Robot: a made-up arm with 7 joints.
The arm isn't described. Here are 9 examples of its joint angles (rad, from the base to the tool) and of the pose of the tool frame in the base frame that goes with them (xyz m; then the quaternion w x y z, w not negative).
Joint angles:
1: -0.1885 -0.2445 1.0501 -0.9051 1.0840 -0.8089 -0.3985
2: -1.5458 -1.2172 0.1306 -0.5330 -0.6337 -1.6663 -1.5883
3: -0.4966 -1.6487 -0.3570 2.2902 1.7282 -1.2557 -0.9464
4: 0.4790 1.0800 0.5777 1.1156 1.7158 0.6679 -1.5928
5: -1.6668 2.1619 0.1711 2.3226 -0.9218 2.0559 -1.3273
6: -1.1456 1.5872 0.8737 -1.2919 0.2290 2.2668 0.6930
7: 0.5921 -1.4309 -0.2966 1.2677 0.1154 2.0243 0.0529
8: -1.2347 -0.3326 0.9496 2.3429 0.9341 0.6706 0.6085
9: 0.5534 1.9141 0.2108 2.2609 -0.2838 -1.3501 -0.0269
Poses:
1: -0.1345 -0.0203 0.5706 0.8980 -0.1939 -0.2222 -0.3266
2: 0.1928 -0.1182 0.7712 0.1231 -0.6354 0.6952 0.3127
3: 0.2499 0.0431 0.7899 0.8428 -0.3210 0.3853 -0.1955
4: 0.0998 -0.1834 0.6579 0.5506 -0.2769 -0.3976 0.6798
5: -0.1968 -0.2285 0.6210 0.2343 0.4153 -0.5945 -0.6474
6: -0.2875 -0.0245 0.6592 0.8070 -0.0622 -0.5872 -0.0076
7: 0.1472 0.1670 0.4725 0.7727 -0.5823 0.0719 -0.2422
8: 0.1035 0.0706 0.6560 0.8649 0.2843 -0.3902 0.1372
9: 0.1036 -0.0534 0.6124 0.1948 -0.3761 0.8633 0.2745
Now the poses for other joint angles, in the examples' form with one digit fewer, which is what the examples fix.
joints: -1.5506 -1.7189 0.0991 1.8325 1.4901 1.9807 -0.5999
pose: -0.012 -0.037 0.994 0.297 0.502 -0.751 -0.311
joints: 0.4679 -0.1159 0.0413 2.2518 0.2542 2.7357 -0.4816
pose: 0.068 0.127 0.468 0.332 -0.738 -0.581 0.091
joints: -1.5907 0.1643 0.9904 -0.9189 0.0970 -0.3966 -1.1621
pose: -0.043 -0.116 0.523 0.760 0.015 -0.231 -0.608
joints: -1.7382 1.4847 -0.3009 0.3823 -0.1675 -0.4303 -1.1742
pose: -0.245 -0.208 0.868 0.646 -0.672 -0.249 -0.264
